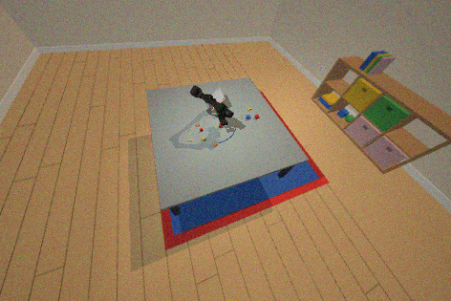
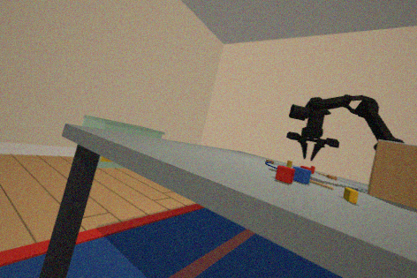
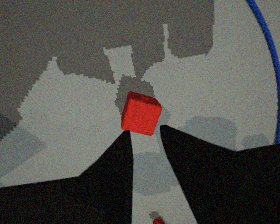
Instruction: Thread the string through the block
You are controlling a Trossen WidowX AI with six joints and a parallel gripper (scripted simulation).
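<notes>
The red cube is 4 cm below my gripper tip. The rest, counted from my gripper tip: yellow block: 14 cm behind, 40 cm to the left, 5 cm below; then round button: 18 cm ahead, 12 cm to the right, 5 cm below; then blue cube: 4 cm behind, 32 cm to the left, 4 cm below.
</notes>
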